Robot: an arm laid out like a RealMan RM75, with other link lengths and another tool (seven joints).
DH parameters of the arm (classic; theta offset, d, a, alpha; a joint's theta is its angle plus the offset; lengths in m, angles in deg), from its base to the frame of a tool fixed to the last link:
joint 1: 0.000 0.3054 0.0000 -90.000
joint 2: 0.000 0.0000 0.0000 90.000
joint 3: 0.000 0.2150 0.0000 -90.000
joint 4: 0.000 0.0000 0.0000 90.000
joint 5: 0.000 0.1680 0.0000 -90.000
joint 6: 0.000 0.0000 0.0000 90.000
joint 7: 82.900 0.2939 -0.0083 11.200
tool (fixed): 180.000 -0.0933 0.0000 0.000
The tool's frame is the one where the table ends.
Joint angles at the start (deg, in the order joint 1, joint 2, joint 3, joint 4, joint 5, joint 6, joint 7):
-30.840, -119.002, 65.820, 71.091, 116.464, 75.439, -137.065
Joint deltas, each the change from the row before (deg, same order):
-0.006, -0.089, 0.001, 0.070, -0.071, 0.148, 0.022
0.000, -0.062, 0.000, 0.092, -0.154, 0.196, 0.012
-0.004, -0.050, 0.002, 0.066, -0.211, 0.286, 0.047
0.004, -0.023, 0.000, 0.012, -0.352, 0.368, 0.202
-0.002, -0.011, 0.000, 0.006, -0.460, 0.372, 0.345
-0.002, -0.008, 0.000, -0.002, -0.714, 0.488, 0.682
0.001, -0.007, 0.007, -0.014, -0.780, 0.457, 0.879
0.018, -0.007, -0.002, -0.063, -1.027, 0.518, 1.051
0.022, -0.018, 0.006, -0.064, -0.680, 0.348, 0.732
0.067, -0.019, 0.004, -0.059, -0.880, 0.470, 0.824
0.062, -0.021, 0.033, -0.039, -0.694, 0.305, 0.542
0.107, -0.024, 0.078, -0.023, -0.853, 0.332, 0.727
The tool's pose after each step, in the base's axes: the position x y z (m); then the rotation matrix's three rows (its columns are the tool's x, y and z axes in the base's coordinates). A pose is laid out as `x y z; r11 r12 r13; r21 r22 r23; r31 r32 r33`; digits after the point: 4 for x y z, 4 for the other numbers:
-0.1364 0.3370 0.0435; -0.8010 0.5276 0.2831; 0.5878 0.6031 0.5392; 0.1138 0.5983 -0.7931
-0.1353 0.3363 0.0432; -0.7998 0.5273 0.2869; 0.5902 0.6036 0.5361; 0.1095 0.5981 -0.7939
-0.1342 0.3353 0.0428; -0.7983 0.5271 0.2914; 0.5933 0.6047 0.5314; 0.1039 0.5971 -0.7954
-0.1329 0.3340 0.0424; -0.7955 0.5278 0.2978; 0.5982 0.6053 0.5251; 0.0968 0.5958 -0.7972
-0.1313 0.3328 0.0421; -0.7910 0.5296 0.3062; 0.6052 0.6043 0.5182; 0.0894 0.5952 -0.7986
-0.1289 0.3312 0.0417; -0.7827 0.5342 0.3194; 0.6173 0.6004 0.5084; 0.0798 0.5951 -0.7997
-0.1264 0.3297 0.0415; -0.7722 0.5406 0.3340; 0.6315 0.5941 0.4983; 0.0710 0.5957 -0.8001
-0.1232 0.3280 0.0412; -0.7597 0.5465 0.3524; 0.6476 0.5865 0.4865; 0.0592 0.5978 -0.7994
-0.1212 0.3267 0.0410; -0.7511 0.5504 0.3646; 0.6582 0.5814 0.4783; 0.0513 0.5992 -0.7989
-0.1188 0.3249 0.0408; -0.7410 0.5537 0.3799; 0.6703 0.5760 0.4679; 0.0403 0.6013 -0.7980
-0.1168 0.3236 0.0406; -0.7341 0.5548 0.3915; 0.6783 0.5725 0.4606; 0.0314 0.6037 -0.7966
-0.1145 0.3220 0.0404; -0.7247 0.5570 0.4057; 0.6887 0.5671 0.4518; 0.0216 0.6068 -0.7945

